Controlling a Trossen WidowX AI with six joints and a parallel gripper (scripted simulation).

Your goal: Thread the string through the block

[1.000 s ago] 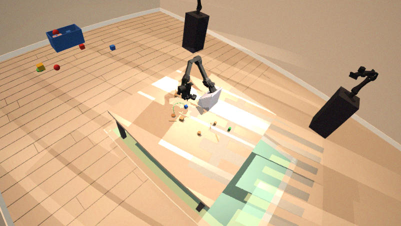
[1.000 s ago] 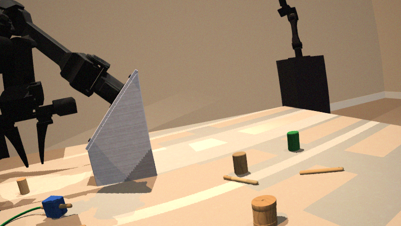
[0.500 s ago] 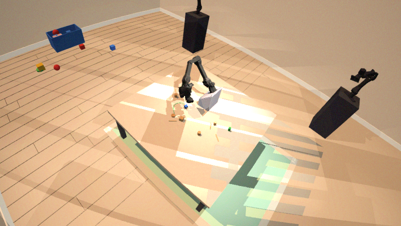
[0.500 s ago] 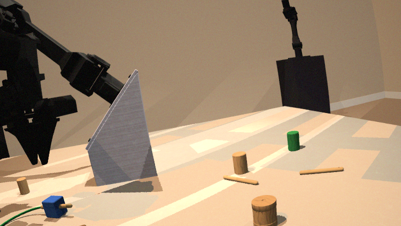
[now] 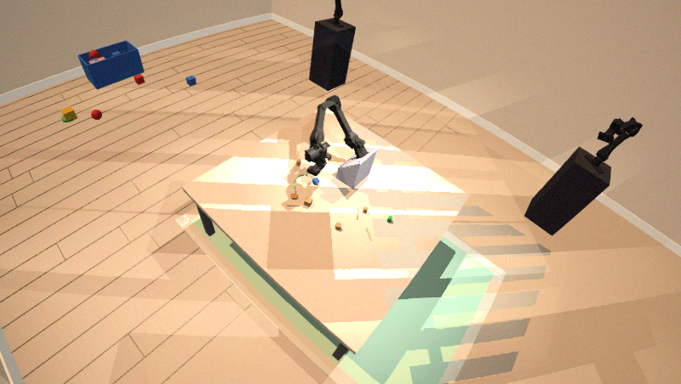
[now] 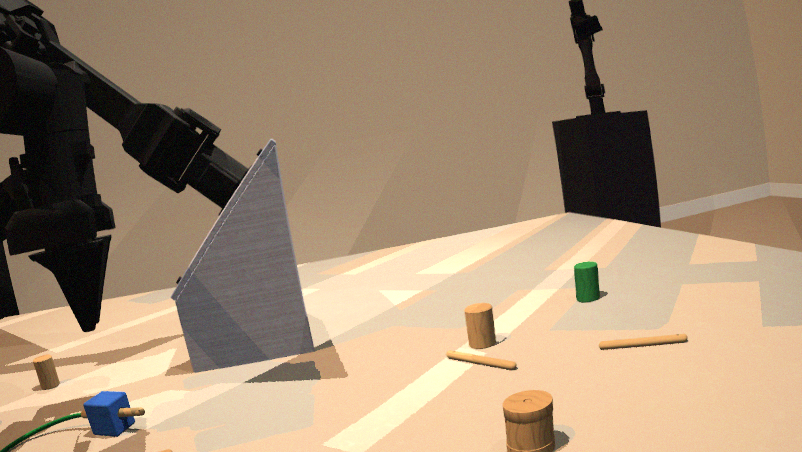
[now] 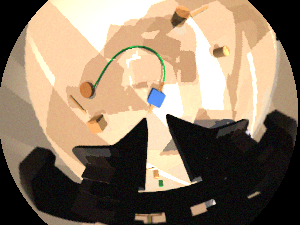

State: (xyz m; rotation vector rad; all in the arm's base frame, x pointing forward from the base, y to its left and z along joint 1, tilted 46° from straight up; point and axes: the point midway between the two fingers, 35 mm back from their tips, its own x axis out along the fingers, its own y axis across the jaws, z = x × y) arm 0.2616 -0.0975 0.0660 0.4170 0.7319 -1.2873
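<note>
The blue cube lies 1 cm behind my gripper tip, 1 cm to the right of it and 8 cm below it. From my gripper tip the other things lie so: round wooden button (17 cm ahead, 2 cm to the right, 9 cm below); then wooden peg (15 cm behind, 15 cm to the right, 8 cm below); then wooden block (14 cm ahead, 7 cm to the left, 8 cm below).
</note>
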